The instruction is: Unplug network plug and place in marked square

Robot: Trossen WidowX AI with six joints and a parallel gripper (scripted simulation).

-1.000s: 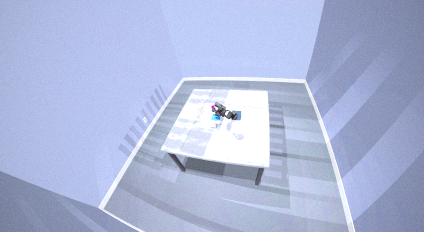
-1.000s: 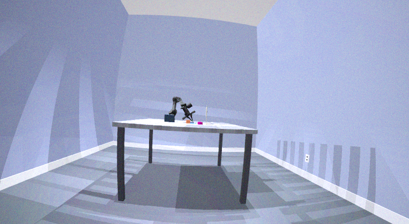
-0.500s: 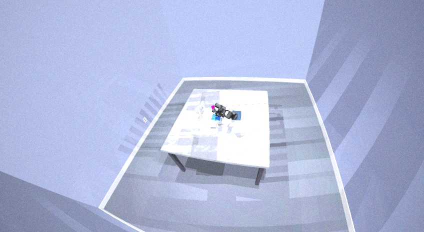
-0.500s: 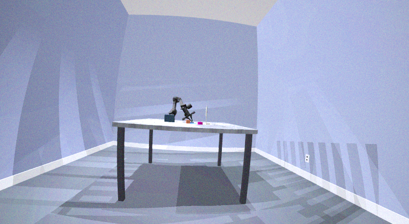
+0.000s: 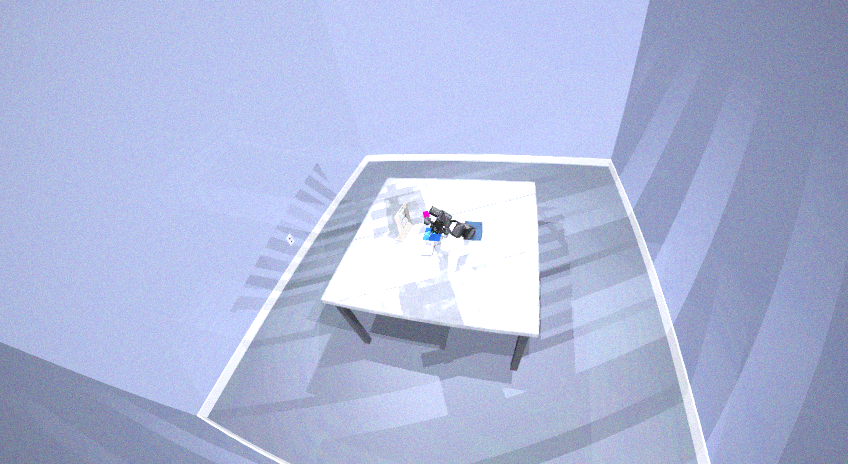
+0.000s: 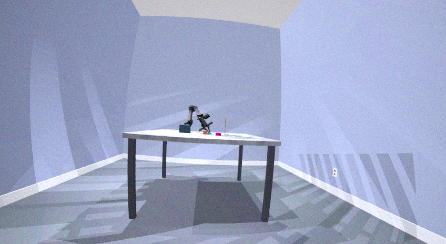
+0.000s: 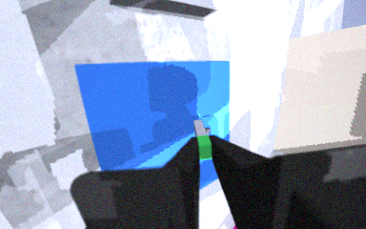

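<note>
The blue marked square lies 2 cm below my gripper tip and 1 cm behind it. Also, from my gripper tip: network plug (right at my gripper tip); then beige panel (19 cm ahead, 8 cm above, 1 cm to the left).
</note>
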